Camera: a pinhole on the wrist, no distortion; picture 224 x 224 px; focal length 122.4 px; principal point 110.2 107.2 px. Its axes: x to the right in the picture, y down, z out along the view. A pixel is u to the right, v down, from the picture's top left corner.
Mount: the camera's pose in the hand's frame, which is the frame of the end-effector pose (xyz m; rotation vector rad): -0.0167 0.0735 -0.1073 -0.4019 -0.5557 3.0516
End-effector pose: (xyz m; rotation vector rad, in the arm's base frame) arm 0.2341 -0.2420 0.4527 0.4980 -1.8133 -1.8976
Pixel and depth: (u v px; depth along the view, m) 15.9 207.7 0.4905
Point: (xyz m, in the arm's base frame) -0.1643 -0.1257 -0.0091
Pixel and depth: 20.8 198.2 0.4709
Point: -0.1308 -0.1167 0.0466
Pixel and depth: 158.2 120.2 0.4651
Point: 0.3396 0.1413 0.3289
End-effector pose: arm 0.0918 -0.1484 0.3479 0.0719 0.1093 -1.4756
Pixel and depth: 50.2 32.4 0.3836
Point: 0.2571 -0.2365 0.7032
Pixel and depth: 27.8 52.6 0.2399
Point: 0.1853 -0.2367 0.5231
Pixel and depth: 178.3 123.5 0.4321
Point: -0.0495 0.1700 0.5940
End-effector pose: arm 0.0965 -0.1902 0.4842 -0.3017 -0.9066 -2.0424
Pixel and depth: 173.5 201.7 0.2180
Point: 0.0813 -0.0240 0.3221
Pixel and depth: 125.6 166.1 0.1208
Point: 0.1181 -0.1607 0.4273
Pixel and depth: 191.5 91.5 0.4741
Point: 0.3222 0.2717 0.4382
